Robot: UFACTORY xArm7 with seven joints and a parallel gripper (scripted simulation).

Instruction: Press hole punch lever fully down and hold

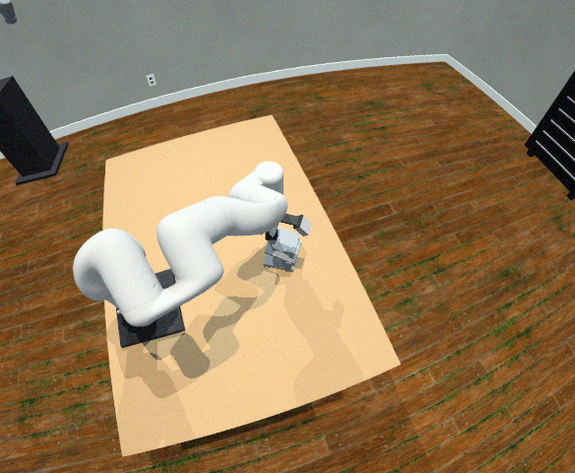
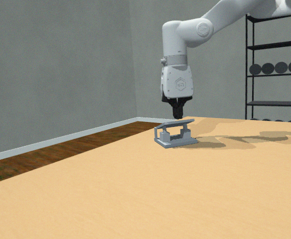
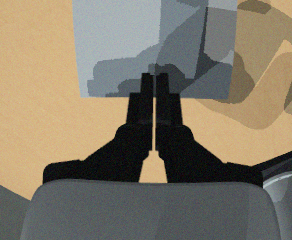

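My gripper is now 7 cm above the grey hole punch, 3 cm short of it and 2 cm to the left of it.
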